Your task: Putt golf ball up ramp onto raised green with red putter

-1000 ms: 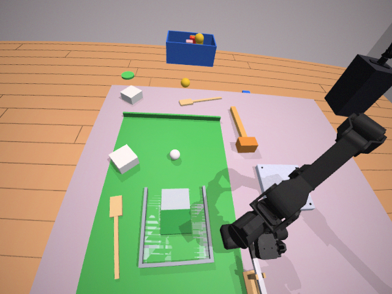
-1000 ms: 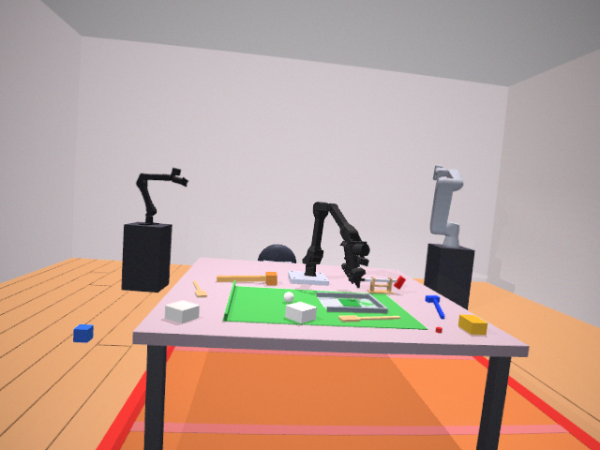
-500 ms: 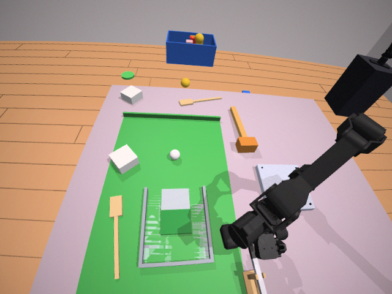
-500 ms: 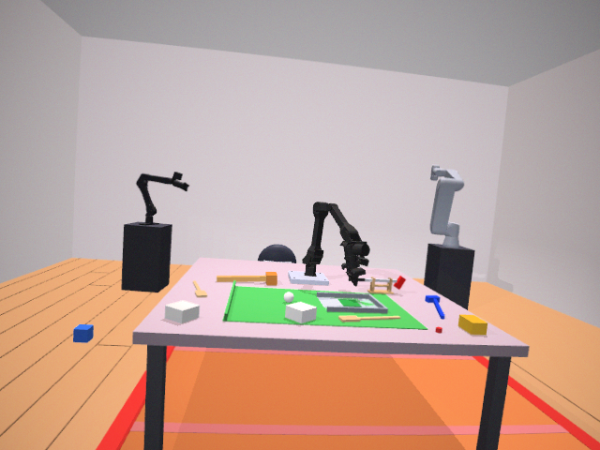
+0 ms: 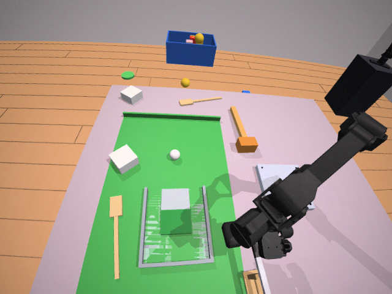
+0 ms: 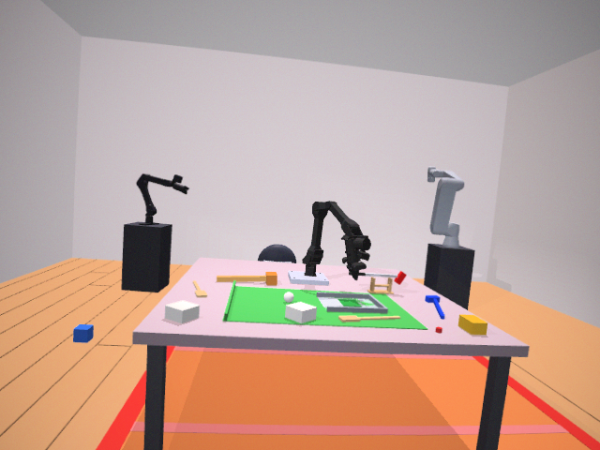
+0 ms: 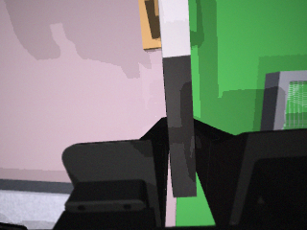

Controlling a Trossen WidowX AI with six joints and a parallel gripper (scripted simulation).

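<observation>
Right now my gripper tip is 20 mm past the red putter, 110 mm to the right of it and 20 mm below it. The rest, counted from my gripper tip: white golf ball: 260 mm ahead, 320 mm to the right, 40 mm below; dark green wall: 290 mm ahead, 560 mm to the right, 50 mm below.
</observation>
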